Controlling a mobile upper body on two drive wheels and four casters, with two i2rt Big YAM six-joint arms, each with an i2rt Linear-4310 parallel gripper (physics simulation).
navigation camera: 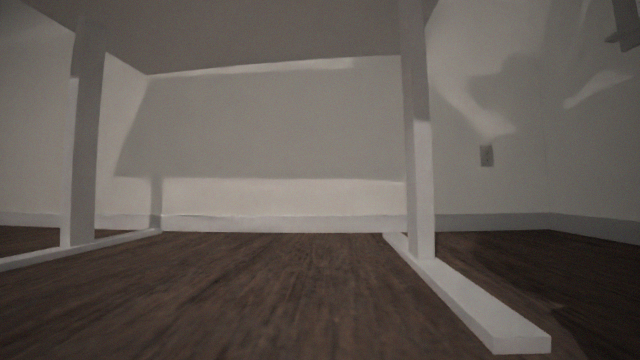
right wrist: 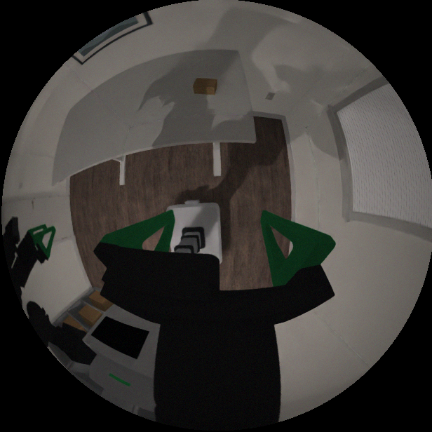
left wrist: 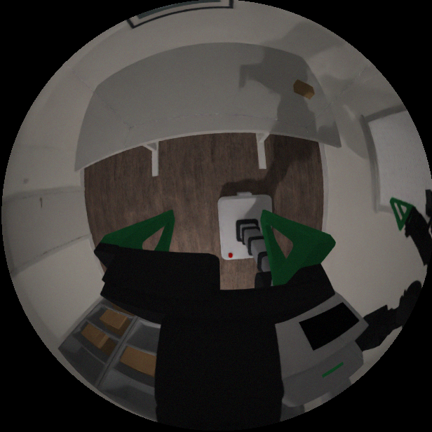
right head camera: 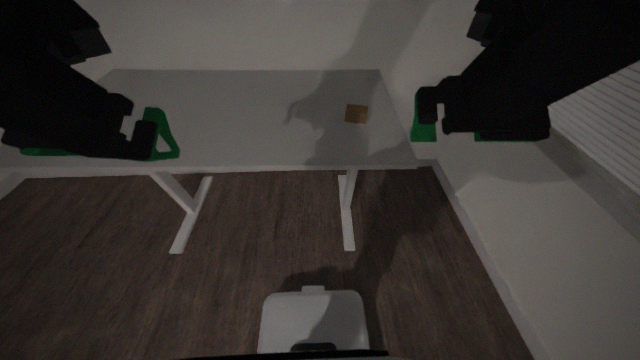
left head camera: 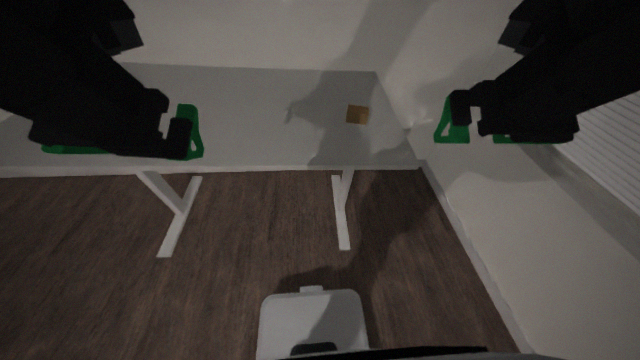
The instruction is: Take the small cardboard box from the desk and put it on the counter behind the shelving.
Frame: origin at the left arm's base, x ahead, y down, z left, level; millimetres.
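Where they show: left gripper, fingertip midpoint: point(right head camera: 146, 152) point(left head camera: 167, 150); right gripper, fingertip midpoint: point(right head camera: 443, 137) point(left head camera: 464, 139).
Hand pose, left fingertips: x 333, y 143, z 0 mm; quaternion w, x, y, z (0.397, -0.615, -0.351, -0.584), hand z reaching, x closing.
After its pixels a point has its place.
The small brown cardboard box point(left head camera: 357, 114) {x 833, y 414, z -430 mm} point(right head camera: 356, 114) {x 832, y 418, z -433 mm} point(left wrist: 303, 89) point(right wrist: 205, 86) lies on the grey-white desk point(left head camera: 240, 120) {x 856, y 460, z 61 mm} point(right head camera: 225, 120) {x 869, y 460, z 130 mm} point(left wrist: 175, 90) point(right wrist: 110, 115), near its right end, partly in shadow. My left gripper point(left head camera: 122, 150) point(right head camera: 100, 154) point(left wrist: 217, 214) is open with nothing between its green fingers, left of the box in the head views. My right gripper point(left head camera: 500, 140) point(right head camera: 470, 139) point(right wrist: 217, 214) is open and empty, right of the box in the head views. Both are apart from the box. The counter behind the shelving does not show.
Desk legs point(left head camera: 341, 215) point(right head camera: 346, 220) point(navigation camera: 420, 200) {x 925, y 1215, z -480 mm} stand ahead of my white base point(left head camera: 330, 310) {x 227, y 1150, z -317 mm} point(right head camera: 330, 315) {x 208, y 1150, z -312 mm}. A wall and a blind-covered window point(right wrist: 385, 155) are at the right. Grey shelving point(left wrist: 106, 367) with brown boxes point(left wrist: 139, 361) shows at the lower left of the left wrist view.
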